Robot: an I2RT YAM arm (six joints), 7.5 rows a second.
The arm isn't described. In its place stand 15 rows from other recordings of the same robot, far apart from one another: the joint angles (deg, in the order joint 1, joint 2, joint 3, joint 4, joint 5, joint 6), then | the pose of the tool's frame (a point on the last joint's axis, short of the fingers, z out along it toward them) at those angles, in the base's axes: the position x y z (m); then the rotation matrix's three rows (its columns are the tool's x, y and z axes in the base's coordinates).
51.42, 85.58, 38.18, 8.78, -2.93, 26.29 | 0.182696, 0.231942, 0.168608; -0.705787, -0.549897, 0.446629; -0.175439, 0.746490, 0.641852; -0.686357, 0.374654, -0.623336
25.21, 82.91, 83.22, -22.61, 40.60, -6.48 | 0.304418, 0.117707, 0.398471; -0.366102, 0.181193, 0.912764; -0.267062, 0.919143, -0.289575; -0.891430, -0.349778, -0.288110
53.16, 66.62, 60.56, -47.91, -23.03, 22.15 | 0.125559, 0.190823, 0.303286; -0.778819, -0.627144, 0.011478; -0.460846, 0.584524, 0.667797; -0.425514, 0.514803, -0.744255
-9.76, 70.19, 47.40, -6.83, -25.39, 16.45 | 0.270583, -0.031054, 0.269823; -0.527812, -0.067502, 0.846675; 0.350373, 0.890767, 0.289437; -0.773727, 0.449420, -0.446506
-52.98, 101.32, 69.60, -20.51, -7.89, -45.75 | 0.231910, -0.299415, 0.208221; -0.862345, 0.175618, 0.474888; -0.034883, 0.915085, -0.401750; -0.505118, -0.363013, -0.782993
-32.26, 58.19, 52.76, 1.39, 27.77, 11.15 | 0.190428, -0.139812, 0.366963; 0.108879, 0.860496, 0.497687; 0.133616, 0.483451, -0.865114; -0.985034, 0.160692, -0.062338
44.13, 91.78, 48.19, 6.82, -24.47, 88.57 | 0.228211, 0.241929, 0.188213; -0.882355, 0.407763, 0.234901; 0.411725, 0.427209, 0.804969; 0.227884, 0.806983, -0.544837
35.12, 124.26, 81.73, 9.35, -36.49, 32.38 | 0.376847, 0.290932, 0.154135; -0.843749, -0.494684, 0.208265; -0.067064, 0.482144, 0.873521; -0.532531, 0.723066, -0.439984
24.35, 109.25, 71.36, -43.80, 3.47, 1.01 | 0.322551, 0.143611, 0.151242; -0.908452, -0.387631, 0.156386; -0.391824, 0.920030, 0.004340; -0.145562, -0.057334, -0.987686
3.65, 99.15, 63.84, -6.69, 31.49, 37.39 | 0.374567, 0.005261, 0.211666; -0.328284, 0.670158, 0.665671; 0.497921, 0.721640, -0.480948; -0.802686, 0.173564, -0.570589
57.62, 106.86, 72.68, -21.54, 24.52, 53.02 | 0.222877, 0.323882, 0.190242; -0.779980, -0.033397, 0.624912; 0.127159, 0.969285, 0.210514; -0.612749, 0.243660, -0.751777
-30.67, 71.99, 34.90, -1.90, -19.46, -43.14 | 0.224176, -0.119158, 0.196997; -0.571462, -0.181617, 0.800279; -0.410668, 0.907598, -0.087276; -0.710481, -0.378524, -0.593242
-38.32, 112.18, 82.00, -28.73, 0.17, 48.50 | 0.328048, -0.259397, 0.192811; 0.020100, 0.914850, 0.403293; 0.938729, 0.121548, -0.322512; -0.344069, 0.385065, -0.856353
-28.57, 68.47, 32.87, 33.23, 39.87, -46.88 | 0.216098, -0.143659, 0.261057; -0.703326, 0.608866, 0.366899; -0.254903, 0.265794, -0.929719; -0.663594, -0.747419, -0.031738
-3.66, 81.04, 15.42, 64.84, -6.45, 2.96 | 0.243787, -0.011586, 0.174406; -0.016080, -0.047899, 0.998723; 0.052445, 0.997437, 0.048681; -0.998494, 0.053161, -0.013527
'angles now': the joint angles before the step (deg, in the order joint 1, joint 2, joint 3, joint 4, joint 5, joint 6). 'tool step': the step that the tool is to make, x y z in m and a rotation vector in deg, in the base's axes. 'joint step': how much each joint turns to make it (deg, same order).
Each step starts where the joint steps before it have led.
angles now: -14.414, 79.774, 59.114, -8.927, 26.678, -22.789
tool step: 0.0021, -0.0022, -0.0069, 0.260, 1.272, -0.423
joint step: -0.273, 1.026, -0.266, -0.013, 0.164, 0.019
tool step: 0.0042, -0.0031, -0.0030, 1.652, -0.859, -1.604
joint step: -0.328, 1.336, 0.693, -0.074, 0.148, 2.484
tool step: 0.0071, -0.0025, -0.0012, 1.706, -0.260, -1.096
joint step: -0.107, 1.914, 1.827, -1.112, -0.077, 2.219
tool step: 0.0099, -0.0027, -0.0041, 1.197, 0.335, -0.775
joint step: 0.001, 2.636, 1.928, -0.598, 0.059, 1.480
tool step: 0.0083, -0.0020, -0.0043, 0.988, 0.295, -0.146
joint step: 0.004, 2.173, 1.438, -0.215, -0.374, 0.904
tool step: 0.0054, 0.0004, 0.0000, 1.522, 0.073, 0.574
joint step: 0.185, 1.200, 1.554, -1.285, -1.160, 1.063
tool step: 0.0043, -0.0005, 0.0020, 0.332, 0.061, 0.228
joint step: 0.072, 0.873, 1.428, -0.772, -0.306, 0.171
